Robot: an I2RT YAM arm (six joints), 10 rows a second.
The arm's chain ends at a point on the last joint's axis. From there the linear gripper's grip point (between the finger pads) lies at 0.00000 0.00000 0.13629 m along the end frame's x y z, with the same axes.
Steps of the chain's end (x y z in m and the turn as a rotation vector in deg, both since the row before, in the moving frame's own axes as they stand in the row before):
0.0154, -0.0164, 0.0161, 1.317, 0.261, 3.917
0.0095, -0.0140, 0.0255, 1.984, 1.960, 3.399
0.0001, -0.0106, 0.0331, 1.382, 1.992, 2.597
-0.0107, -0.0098, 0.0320, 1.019, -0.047, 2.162
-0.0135, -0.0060, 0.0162, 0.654, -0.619, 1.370
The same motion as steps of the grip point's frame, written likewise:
0.0161, -0.0195, 0.0161, 1.317, 0.261, 3.917
0.0143, -0.0186, 0.0253, 1.984, 1.960, 3.399
0.0049, -0.0138, 0.0330, 1.382, 1.992, 2.597
-0.0108, -0.0122, 0.0320, 1.019, -0.047, 2.162
-0.0150, -0.0076, 0.0162, 0.654, -0.619, 1.370

